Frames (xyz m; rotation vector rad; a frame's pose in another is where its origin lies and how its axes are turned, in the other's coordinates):
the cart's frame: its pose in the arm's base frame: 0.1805 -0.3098 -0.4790 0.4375 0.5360 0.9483
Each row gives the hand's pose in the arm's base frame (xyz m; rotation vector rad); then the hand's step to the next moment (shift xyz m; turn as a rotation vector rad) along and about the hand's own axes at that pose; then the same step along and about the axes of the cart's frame.
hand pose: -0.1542 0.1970 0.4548 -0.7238 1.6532 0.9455
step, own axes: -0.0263 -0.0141 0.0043 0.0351 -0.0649 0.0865
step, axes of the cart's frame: 0.0019 -0.0028 0.0300 0.0907 -0.0685 -0.0001
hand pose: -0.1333 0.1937 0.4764 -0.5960 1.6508 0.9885
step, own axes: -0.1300 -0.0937 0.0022 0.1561 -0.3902 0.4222
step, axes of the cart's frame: -0.0195 -0.0509 0.1507 0.4398 -0.4002 0.0359
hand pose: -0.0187 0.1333 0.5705 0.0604 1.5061 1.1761
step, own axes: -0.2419 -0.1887 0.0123 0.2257 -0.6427 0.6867
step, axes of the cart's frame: -0.1188 -0.2168 0.1821 0.7004 -0.6622 0.0809
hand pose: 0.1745 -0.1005 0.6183 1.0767 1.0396 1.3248
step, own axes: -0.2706 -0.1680 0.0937 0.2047 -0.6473 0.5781
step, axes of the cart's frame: -0.1288 -0.3057 -0.0124 0.6398 -0.6211 -0.0022
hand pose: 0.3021 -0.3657 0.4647 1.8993 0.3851 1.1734
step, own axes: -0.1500 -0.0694 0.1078 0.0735 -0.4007 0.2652
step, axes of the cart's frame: -0.0407 -0.1647 -0.1007 0.3600 -0.3175 -0.0765
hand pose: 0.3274 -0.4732 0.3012 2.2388 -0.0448 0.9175
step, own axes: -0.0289 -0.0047 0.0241 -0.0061 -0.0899 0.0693
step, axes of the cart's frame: -0.0101 -0.0243 -0.0273 0.0707 -0.0808 -0.0375
